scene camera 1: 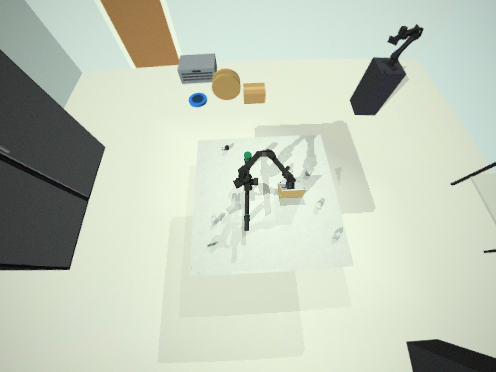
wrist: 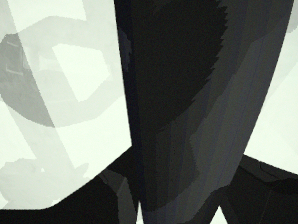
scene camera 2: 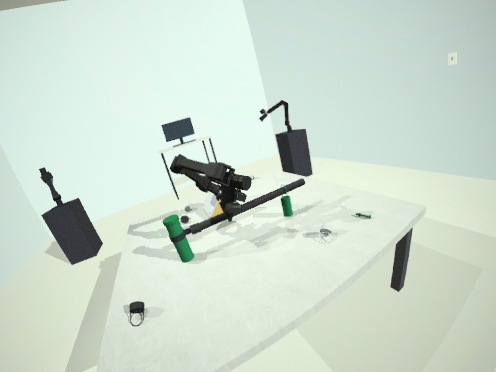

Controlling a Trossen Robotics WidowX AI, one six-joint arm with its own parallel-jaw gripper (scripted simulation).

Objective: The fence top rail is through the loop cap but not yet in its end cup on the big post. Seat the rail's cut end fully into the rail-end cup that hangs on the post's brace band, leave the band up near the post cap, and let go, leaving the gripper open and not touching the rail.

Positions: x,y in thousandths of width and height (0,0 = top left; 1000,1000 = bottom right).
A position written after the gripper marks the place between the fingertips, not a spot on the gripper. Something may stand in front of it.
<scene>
In view: the gripper (wrist: 572,667) and a black top rail (scene camera 2: 539,531).
The black top rail also shows in the wrist view (wrist: 653,382).
</scene>
